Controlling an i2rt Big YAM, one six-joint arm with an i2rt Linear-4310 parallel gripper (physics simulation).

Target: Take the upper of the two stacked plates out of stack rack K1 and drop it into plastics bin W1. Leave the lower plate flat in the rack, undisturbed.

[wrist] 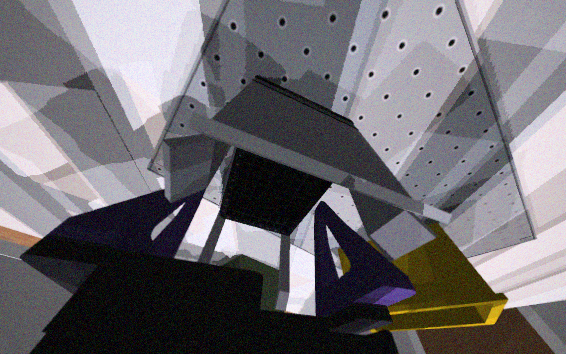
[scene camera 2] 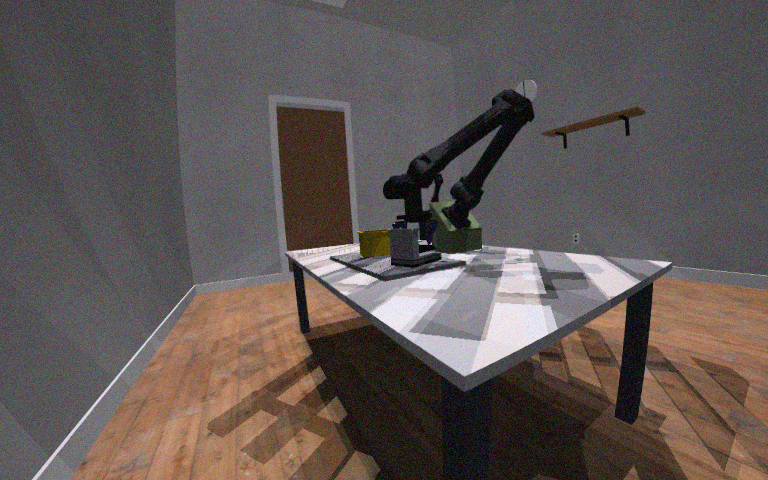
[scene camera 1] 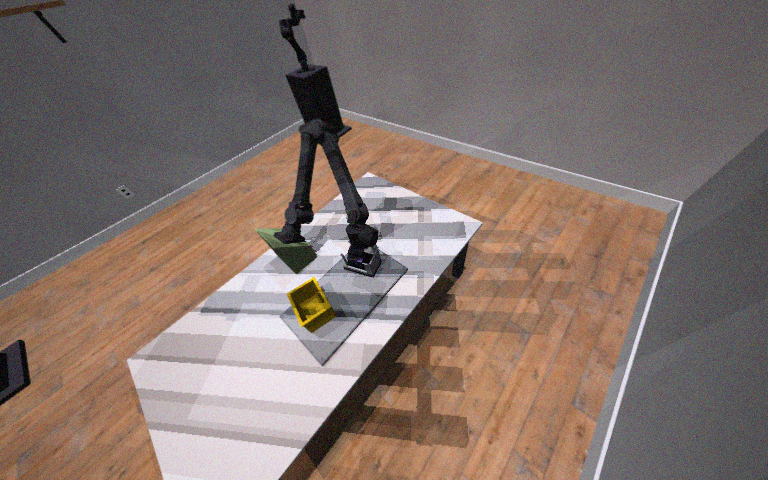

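Where they show: gripper, fingertip midpoint: [wrist: 265, 193] [scene camera 1: 363, 256]; arm's base, link origin: [scene camera 2: 455, 218] [scene camera 1: 289, 238].
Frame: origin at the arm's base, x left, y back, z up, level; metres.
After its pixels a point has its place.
Note:
Stack rack K1 [scene camera 1: 370, 268] @(y -0.408, x 0.109, z -0.058 m) [scene camera 2: 403, 247] @(y -0.396, x 0.161, z -0.071 m) [wrist: 187, 167] @(y -0.372, x 0.195, z -0.016 m) is grey, with upright walls and a cross rail. A black gridded plate face [wrist: 275, 192] @(y -0.330, x 0.131, z -0.080 m) shows inside it in the wrist view. I cannot make out the two plates apart, and the lower one is hidden. My gripper [scene camera 1: 360, 260] @(y -0.332, x 0.142, z -0.070 m) [scene camera 2: 414, 228] [wrist: 265, 193] @(y -0.332, x 0.142, z -0.070 m) points down at the rack. Its purple fingers stand wide open, with the black plate face showing between their tips in the wrist view. I cannot tell whether they touch it. A yellow open-topped box, taken as bin W1 [scene camera 1: 311, 308] @(y -0.282, x -0.164, z -0.126 m) [scene camera 2: 374, 242] @(y -0.353, x -0.108, z -0.074 m) [wrist: 440, 270] @(y -0.366, x -0.112, z -0.069 m), stands beside the rack.
The rack and bin stand on a grey perforated board [scene camera 1: 362, 308] @(y -0.466, x -0.034, z -0.132 m) [scene camera 2: 385, 273] @(y -0.491, x 0.202, z -0.131 m) [wrist: 440, 90] @(y -0.475, x 0.070, z -0.131 m) on the table [scene camera 1: 226, 339] @(y -0.062, x -0.472, z -0.144 m) [scene camera 2: 447, 311] @(y -0.548, x 0.512, z -0.144 m). The arm's base stands on a green wedge-shaped block [scene camera 1: 297, 260] @(y -0.073, x -0.047, z -0.071 m) [scene camera 2: 461, 240] @(y -0.018, x 0.047, z -0.095 m) [wrist: 269, 282] @(y -0.073, x -0.042, z -0.110 m). A wooden shelf [scene camera 2: 594, 121] hangs on the wall.

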